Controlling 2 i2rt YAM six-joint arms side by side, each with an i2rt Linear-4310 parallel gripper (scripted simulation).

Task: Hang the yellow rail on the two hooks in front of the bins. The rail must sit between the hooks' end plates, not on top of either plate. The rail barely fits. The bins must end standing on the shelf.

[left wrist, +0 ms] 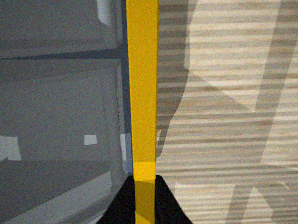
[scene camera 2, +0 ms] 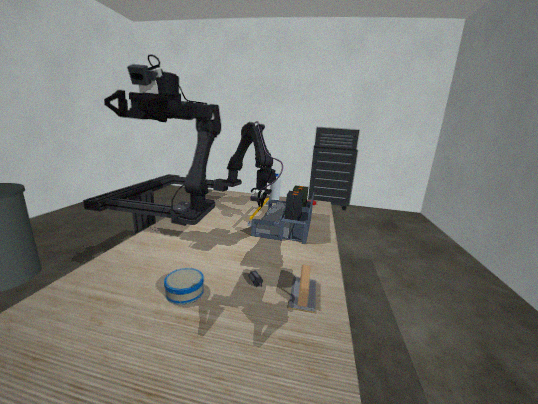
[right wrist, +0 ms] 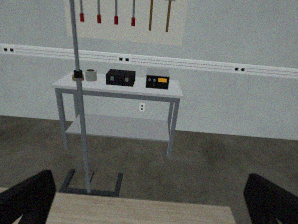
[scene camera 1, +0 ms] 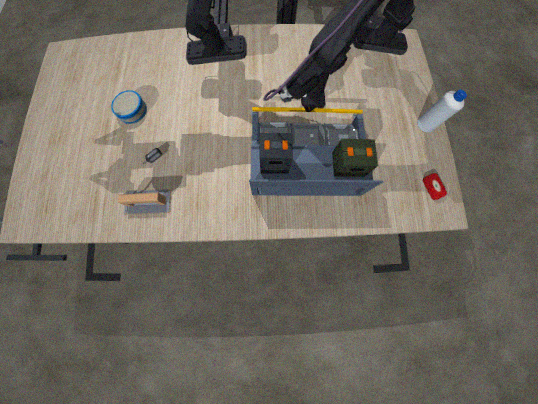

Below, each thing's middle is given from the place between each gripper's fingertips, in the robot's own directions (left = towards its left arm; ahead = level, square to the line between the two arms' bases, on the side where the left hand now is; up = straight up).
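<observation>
The blue-grey shelf (scene camera 1: 309,161) has my left hand 130 mm short of it, 10 mm to the left of it and 30 mm above it. Counted from that same left hand, the white bottle (scene camera 1: 451,102) is 40 mm ahead and 490 mm to the left, while the wooden-handled float (scene camera 1: 149,202) is 230 mm ahead, 580 mm to the right and 70 mm below. The blue-rimmed tin (scene camera 2: 183,286) is 140 mm behind my left hand, 650 mm to the right of it and 70 mm below it.
The blue-rimmed tin is also 520 mm below my right hand (scene camera 2: 122,103), 100 mm ahead of it and 50 mm to the left of it. The white bottle is 1200 mm to the left of my right hand, 460 mm below it and 280 mm ahead of it. I see the wooden-handled float 520 mm below my right hand, 480 mm ahead of it and 120 mm to the left of it, and the blue-grey shelf is 690 mm to the left of that hand, 480 mm below it and 370 mm ahead of it.
</observation>
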